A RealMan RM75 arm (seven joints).
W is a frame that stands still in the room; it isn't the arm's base.
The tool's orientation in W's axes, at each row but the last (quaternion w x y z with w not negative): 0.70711, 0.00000, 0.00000, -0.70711; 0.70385, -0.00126, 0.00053, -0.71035; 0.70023, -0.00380, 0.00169, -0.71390; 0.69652, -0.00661, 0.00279, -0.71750; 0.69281, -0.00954, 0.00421, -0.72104; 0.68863, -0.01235, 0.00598, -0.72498; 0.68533, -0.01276, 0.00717, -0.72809; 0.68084, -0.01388, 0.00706, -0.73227; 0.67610, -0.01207, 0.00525, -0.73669; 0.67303, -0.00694, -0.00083, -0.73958; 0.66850, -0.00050, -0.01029, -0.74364; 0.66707, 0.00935, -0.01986, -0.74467; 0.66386, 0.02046, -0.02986, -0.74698
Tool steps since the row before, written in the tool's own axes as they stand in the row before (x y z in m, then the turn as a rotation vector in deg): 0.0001, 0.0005, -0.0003, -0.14, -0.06, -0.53; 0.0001, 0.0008, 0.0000, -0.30, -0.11, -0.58; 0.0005, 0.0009, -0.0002, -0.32, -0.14, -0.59; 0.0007, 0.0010, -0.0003, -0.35, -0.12, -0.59; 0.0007, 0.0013, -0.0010, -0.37, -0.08, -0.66; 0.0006, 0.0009, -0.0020, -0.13, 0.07, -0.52; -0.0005, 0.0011, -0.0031, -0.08, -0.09, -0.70; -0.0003, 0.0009, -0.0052, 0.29, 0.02, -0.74; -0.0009, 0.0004, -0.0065, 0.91, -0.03, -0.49; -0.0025, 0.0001, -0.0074, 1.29, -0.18, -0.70; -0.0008, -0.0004, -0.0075, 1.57, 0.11, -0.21; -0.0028, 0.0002, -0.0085, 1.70, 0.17, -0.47; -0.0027, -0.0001, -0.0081, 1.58, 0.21, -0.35
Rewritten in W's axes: 0.0005, -0.0001, -0.0003, -0.06, 0.14, -0.53; 0.0008, -0.0001, 0.0000, -0.11, 0.30, -0.58; 0.0009, -0.0005, -0.0002, -0.14, 0.32, -0.59; 0.0010, -0.0007, -0.0003, -0.12, 0.35, -0.59; 0.0013, -0.0008, -0.0010, -0.08, 0.37, -0.66; 0.0008, -0.0007, -0.0020, 0.06, 0.12, -0.52; 0.0010, 0.0004, -0.0031, -0.10, 0.08, -0.70; 0.0008, 0.0002, -0.0052, -0.02, -0.30, -0.74; 0.0003, 0.0008, -0.0065, -0.12, -0.91, -0.48; 0.0003, 0.0024, -0.0074, -0.31, -1.27, -0.68; -0.0002, 0.0007, -0.0075, -0.05, -1.58, -0.19; 0.0008, 0.0026, -0.0085, 0.00, -1.72, -0.44; 0.0008, 0.0026, -0.0081, 0.05, -1.60, -0.32
